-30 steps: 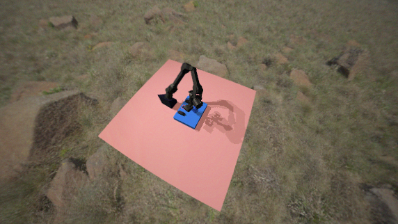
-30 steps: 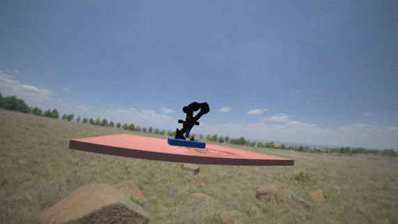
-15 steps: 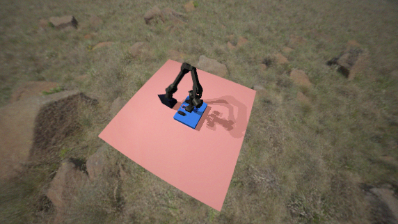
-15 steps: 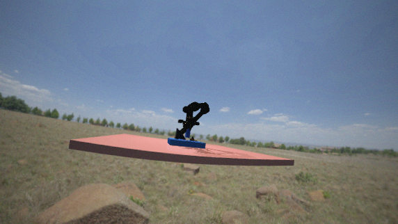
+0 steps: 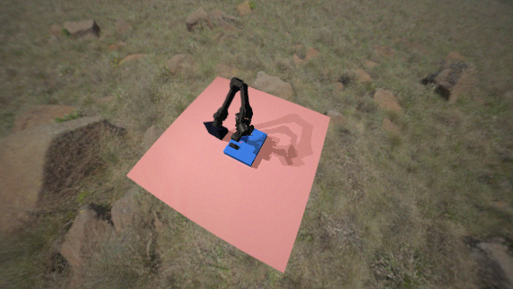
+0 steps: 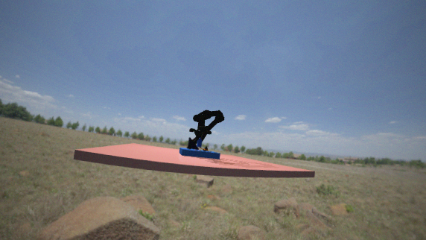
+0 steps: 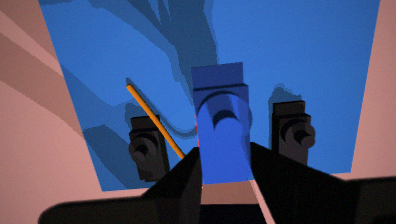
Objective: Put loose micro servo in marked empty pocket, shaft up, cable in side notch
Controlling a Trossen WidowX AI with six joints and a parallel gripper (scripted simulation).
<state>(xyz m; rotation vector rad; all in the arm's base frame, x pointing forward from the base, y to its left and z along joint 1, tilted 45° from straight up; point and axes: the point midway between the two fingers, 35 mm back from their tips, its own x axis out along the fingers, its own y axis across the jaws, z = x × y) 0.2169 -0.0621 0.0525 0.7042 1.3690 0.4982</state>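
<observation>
Now: gripper tip 10 cm above the blue deck, 7 cm short of it and 1 cm to the left of it.
</observation>
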